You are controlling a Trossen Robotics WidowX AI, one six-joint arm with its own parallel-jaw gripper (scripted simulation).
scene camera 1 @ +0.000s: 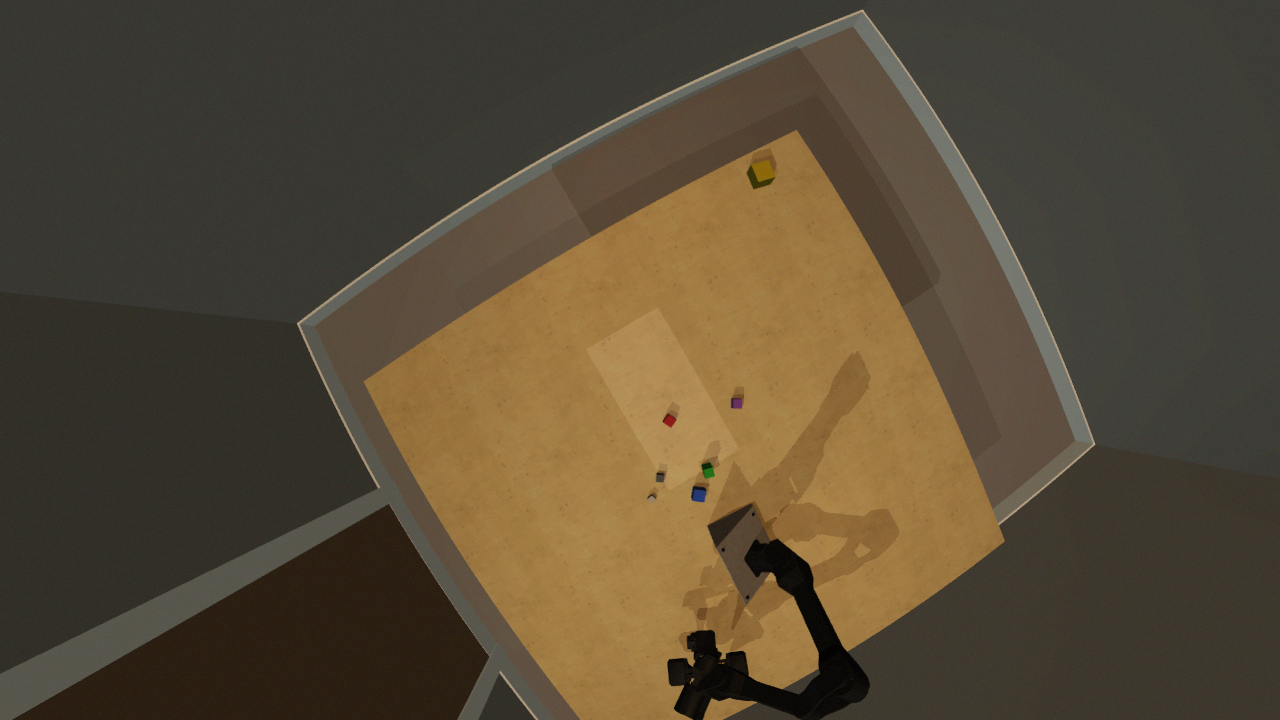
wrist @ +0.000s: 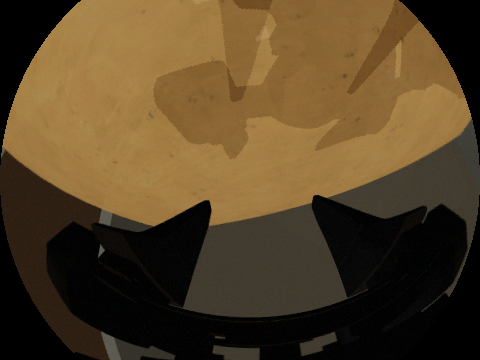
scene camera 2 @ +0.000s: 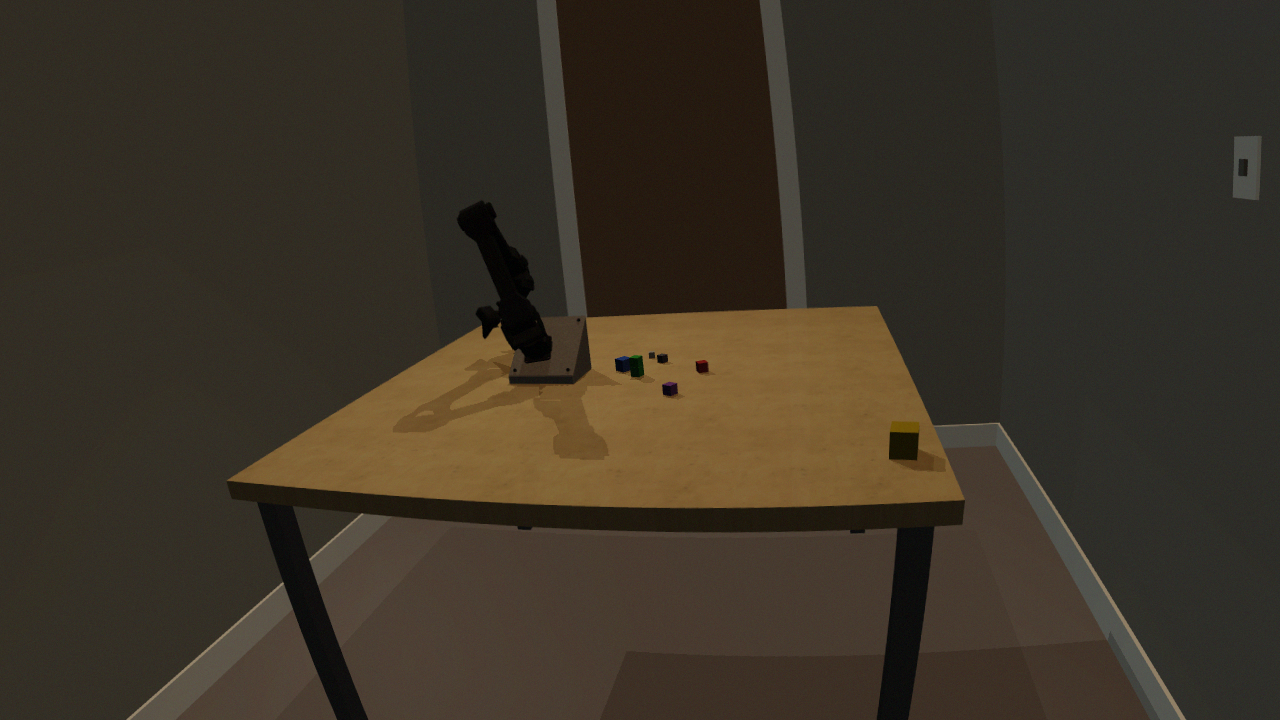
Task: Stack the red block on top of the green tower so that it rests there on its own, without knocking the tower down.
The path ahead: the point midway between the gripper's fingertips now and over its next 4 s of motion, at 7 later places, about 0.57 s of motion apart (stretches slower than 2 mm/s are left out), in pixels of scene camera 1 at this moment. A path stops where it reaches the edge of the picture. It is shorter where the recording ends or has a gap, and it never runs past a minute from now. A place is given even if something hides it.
My gripper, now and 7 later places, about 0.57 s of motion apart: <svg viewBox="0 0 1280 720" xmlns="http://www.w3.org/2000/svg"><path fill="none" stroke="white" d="M708 668L674 670L627 638L607 561L640 464L669 424L669 421L669 420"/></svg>
